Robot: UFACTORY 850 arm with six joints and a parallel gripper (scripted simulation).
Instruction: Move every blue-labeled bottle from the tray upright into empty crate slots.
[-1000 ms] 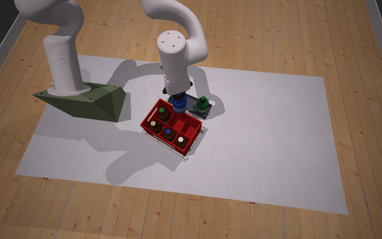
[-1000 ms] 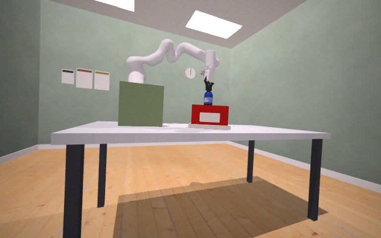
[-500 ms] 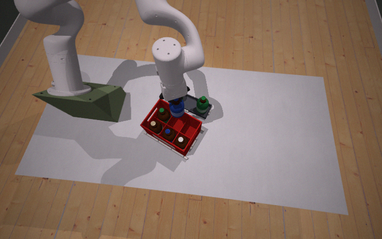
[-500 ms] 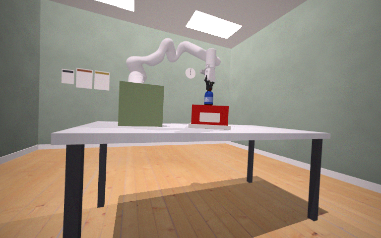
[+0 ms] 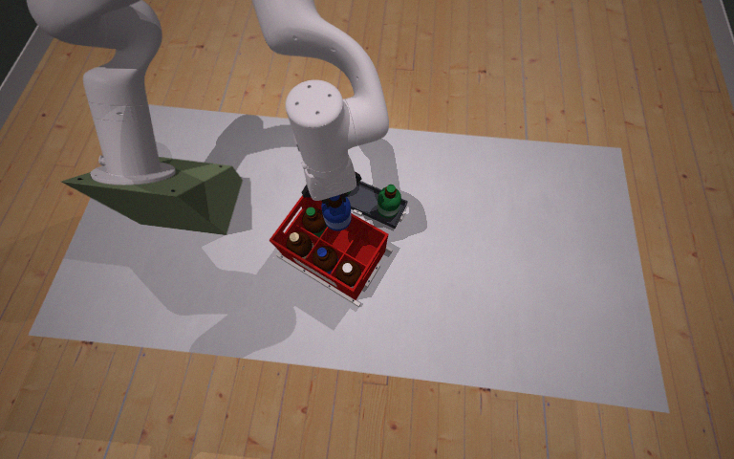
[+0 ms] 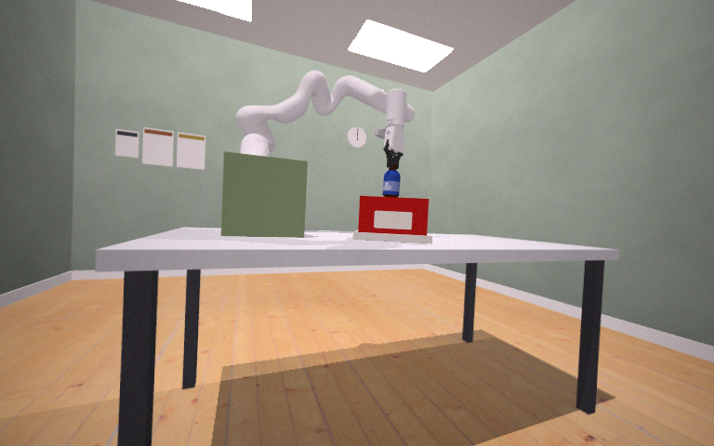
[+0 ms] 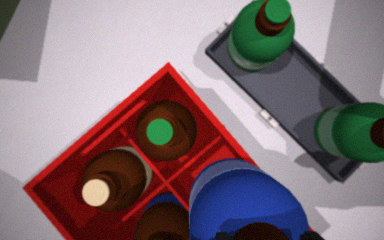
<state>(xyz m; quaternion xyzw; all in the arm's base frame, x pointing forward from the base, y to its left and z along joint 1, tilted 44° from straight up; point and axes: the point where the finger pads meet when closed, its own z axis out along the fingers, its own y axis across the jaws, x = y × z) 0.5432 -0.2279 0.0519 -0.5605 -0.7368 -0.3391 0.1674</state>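
The blue-labeled bottle is 70 mm below my hand. Round my hand: red crate: 250 mm below, 50 mm to the right, 30 mm behind; green bottle: 250 mm below, 190 mm to the left, 10 mm behind; dark tray: 320 mm below, 140 mm to the left, 70 mm ahead.
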